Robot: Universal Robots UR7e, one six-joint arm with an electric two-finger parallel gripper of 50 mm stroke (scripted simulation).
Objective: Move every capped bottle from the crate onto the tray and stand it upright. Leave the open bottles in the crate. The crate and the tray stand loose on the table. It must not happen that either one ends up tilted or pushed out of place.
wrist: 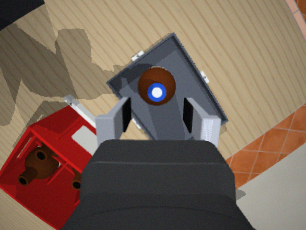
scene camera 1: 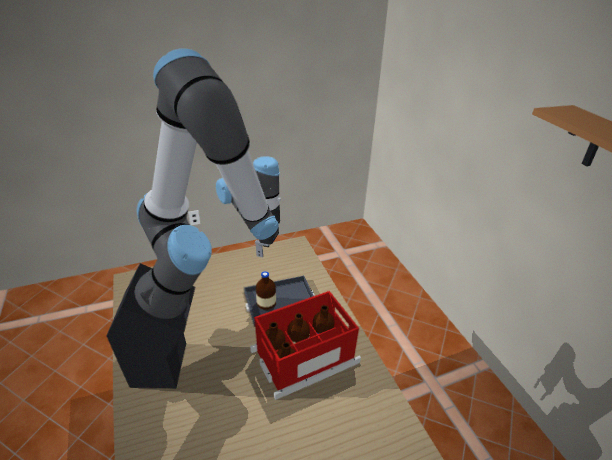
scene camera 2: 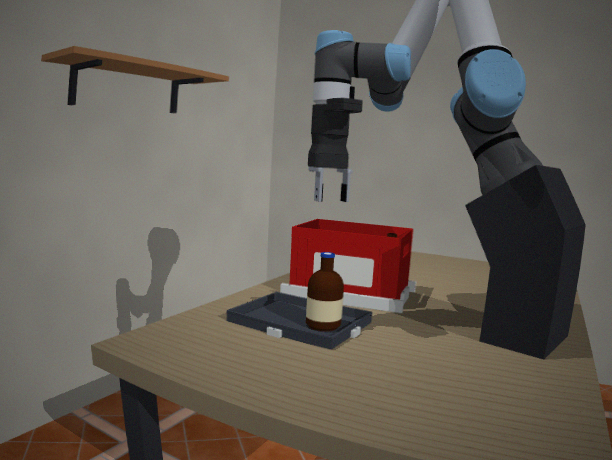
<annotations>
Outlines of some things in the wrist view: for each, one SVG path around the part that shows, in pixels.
My gripper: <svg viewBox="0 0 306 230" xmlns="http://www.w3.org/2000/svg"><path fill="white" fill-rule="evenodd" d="M59 229L256 230L236 204L235 175L217 149L221 119L217 115L209 115L193 98L184 98L183 121L188 132L192 133L195 140L120 139L123 132L126 132L132 119L131 97L123 97L107 114L99 114L95 118L98 148L81 172L80 203L64 226Z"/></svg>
A dark grey tray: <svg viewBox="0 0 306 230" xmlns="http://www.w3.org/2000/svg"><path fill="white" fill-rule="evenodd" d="M174 32L106 82L119 100L123 97L131 97L131 115L150 140L195 140L192 133L188 132L183 121L184 98L193 98L209 115L217 115L221 118L221 126L229 121L205 79ZM153 66L167 69L173 75L176 82L173 98L161 106L147 104L138 93L137 84L141 74Z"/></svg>
</annotations>
